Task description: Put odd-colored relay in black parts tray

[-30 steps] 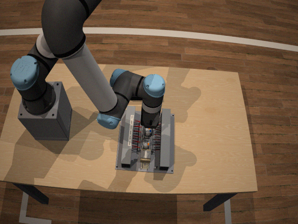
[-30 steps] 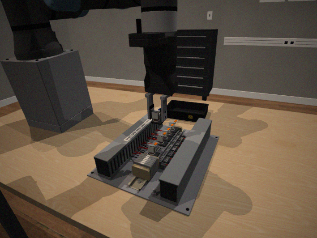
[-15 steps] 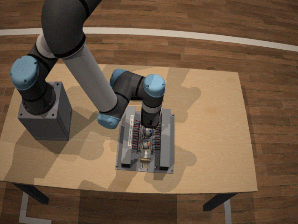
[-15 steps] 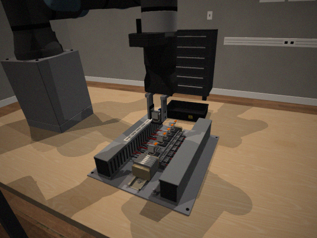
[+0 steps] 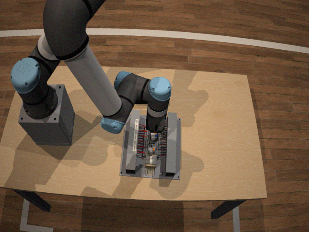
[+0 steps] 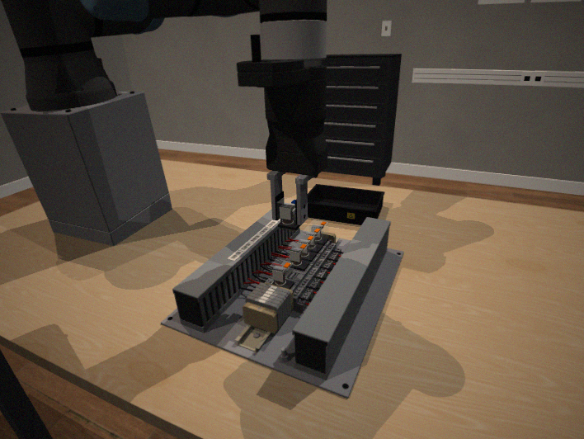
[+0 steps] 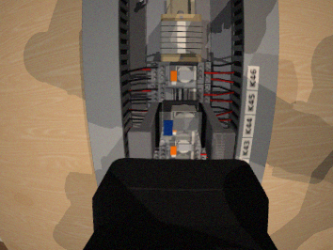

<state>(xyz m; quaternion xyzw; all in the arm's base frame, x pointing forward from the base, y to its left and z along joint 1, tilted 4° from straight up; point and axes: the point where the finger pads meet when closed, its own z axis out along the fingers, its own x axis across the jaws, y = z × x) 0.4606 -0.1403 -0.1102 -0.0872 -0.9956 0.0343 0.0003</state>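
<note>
My hand is 31 cm to the right of the black parts tray, 13 cm above it and 3 cm short of it.
</note>
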